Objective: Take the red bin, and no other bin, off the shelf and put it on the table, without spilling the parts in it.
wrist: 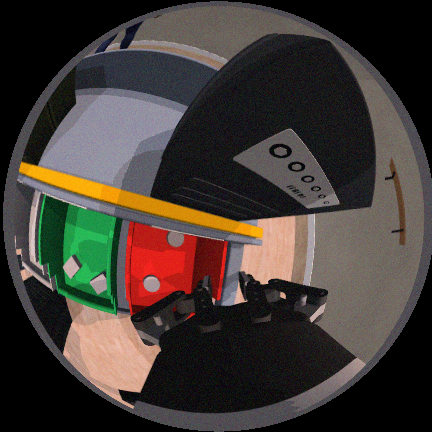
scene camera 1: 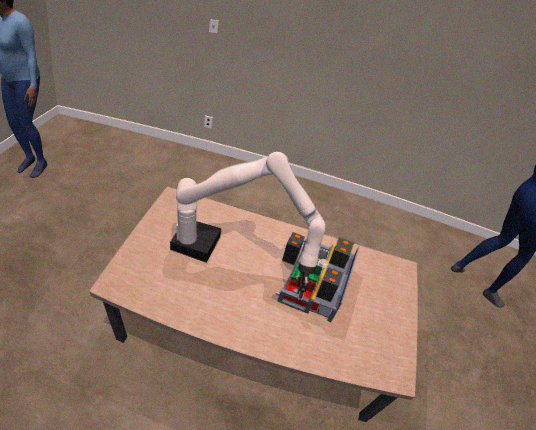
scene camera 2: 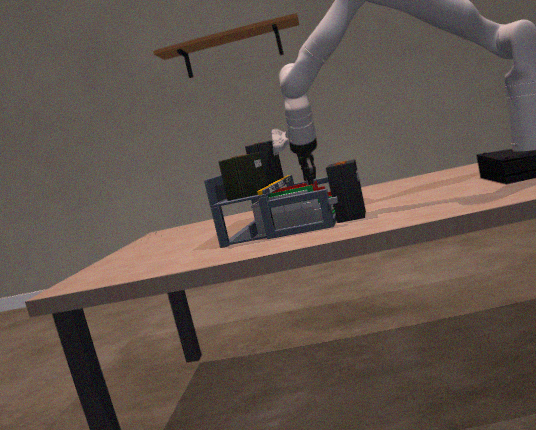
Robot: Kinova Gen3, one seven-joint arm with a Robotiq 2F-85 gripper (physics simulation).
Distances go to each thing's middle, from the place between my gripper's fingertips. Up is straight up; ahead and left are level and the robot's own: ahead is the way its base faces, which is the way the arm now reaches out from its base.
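From my hand: yellow rail [wrist: 102, 192], 8 cm ahead, 17 cm to the left, 3 cm above; dark box with orange marks [scene camera 2: 343, 178], 29 cm to the left, 9 cm behind, 1 cm below; green bin [wrist: 64, 229], 17 cm to the left, 3 cm ahead, 3 cm below; red bin [wrist: 147, 252], 6 cm to the left, 2 cm ahead, 3 cm below. Nearest to my hand of the things named here, going by their middles: red bin.
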